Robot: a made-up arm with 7 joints.
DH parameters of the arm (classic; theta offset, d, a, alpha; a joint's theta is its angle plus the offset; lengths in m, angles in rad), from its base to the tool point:
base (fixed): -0.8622 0 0.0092 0
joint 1: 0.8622 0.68 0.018 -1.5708
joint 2: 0 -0.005 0 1.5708
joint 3: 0 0.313 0.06 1.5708
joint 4: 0 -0.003 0.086 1.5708
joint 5: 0 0.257 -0.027 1.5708
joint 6: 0 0.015 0.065 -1.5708
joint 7: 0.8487 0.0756 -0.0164 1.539
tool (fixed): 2.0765 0.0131 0 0
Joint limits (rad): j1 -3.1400..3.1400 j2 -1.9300..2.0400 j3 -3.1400..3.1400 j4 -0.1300..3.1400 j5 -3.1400..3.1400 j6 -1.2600..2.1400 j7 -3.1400..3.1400
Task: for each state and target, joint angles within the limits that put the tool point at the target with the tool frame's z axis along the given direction. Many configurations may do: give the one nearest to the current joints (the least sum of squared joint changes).
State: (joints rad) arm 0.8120 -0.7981 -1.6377 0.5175 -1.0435 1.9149 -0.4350
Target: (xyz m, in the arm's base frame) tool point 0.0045 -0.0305 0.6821 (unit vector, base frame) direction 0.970 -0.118 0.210
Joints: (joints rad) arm 0.1658 -0.6020 -2.3058 -0.0163 -0.3292 1.7346 -0.4647
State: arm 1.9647 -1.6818 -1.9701 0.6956 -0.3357 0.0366 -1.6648
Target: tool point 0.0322 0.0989 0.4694 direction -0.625 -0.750 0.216
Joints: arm 2.1977 -1.8172 -2.7816 0.2643 -1.0628 0.3660 -2.3527
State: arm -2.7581 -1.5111 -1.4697 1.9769 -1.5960 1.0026 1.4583
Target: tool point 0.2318 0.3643 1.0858 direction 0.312 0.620 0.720
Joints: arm -3.0388 -0.9878 -0.8790 1.9013 -1.2336 1.4444 1.1780
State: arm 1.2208 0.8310 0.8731 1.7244 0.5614 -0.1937 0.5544
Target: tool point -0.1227 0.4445 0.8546 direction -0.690 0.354 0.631
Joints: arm 1.0997 0.2966 0.7994 1.1045 -0.0169 0.1066 0.0022
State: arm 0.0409 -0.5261 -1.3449 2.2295 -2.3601 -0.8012 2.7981
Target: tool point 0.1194 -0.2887 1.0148 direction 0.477 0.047 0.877
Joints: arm 0.3251 -0.3637 -1.3459 1.4966 -2.5647 -0.7844 2.5808
